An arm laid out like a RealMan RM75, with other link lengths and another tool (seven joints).
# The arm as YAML. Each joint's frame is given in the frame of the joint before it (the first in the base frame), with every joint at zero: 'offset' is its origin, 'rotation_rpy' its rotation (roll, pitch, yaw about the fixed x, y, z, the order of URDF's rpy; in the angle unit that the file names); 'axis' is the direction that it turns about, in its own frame. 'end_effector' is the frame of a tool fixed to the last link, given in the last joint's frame.
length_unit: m
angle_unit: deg
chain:
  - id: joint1
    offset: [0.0, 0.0, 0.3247]
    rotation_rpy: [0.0, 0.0, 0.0]
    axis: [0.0, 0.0, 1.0]
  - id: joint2
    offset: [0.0, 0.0, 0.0]
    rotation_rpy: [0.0, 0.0, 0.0]
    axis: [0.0, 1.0, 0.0]
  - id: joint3
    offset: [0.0, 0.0, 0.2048]
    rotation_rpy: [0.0, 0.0, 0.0]
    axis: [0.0, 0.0, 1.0]
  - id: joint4
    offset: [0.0, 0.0, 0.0]
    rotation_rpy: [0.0, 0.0, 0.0]
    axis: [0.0, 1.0, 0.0]
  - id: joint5
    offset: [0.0, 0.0, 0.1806]
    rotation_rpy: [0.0, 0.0, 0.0]
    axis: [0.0, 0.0, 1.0]
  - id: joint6
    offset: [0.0, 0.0, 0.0]
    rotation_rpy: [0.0, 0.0, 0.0]
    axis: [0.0, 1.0, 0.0]
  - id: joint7
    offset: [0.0, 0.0, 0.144]
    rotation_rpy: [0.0, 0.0, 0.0]
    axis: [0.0, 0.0, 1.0]
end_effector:
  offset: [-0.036, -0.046, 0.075]
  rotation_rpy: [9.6, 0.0, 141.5]
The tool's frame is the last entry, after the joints.
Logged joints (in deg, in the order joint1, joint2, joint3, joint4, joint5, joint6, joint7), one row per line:
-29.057 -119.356 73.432 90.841 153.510 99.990 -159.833
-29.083 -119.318 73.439 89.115 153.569 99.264 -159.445
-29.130 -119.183 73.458 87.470 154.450 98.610 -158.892
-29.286 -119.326 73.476 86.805 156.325 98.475 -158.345
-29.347 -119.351 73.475 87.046 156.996 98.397 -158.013
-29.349 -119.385 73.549 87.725 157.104 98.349 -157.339
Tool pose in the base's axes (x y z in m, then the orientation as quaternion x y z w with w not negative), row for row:
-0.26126 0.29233 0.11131 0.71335 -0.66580 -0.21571 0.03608
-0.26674 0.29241 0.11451 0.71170 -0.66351 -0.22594 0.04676
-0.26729 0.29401 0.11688 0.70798 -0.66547 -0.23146 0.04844
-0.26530 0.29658 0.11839 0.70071 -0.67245 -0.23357 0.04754
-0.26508 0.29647 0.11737 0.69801 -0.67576 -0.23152 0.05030
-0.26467 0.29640 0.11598 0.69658 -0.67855 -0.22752 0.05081
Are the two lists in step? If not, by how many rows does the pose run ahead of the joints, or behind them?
The pose runs 2 rows ahead of the joints: the pose in row i belongs to the joints in row i + 2.
